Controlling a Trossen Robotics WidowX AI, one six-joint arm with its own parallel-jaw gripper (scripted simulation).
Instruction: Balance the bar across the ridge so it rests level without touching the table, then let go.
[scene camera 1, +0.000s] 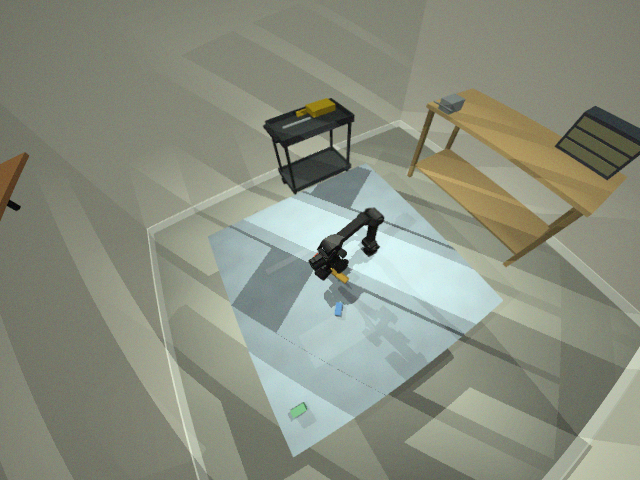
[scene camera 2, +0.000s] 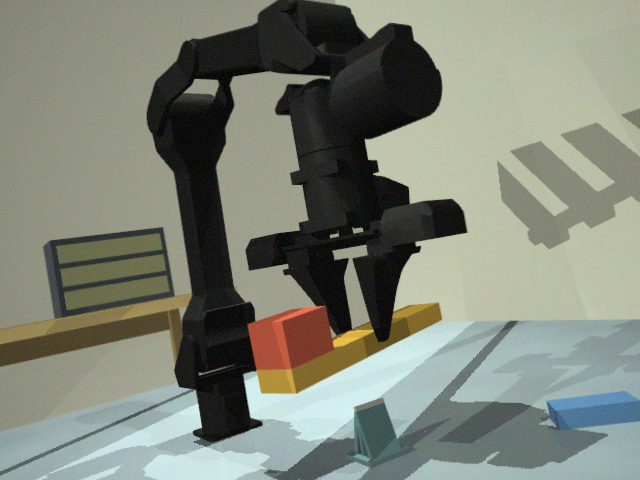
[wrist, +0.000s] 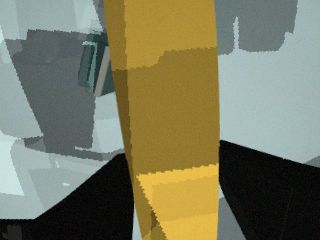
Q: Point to a yellow bar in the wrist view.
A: At 164, 67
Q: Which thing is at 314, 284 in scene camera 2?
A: My gripper.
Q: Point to my gripper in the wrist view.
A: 171, 158
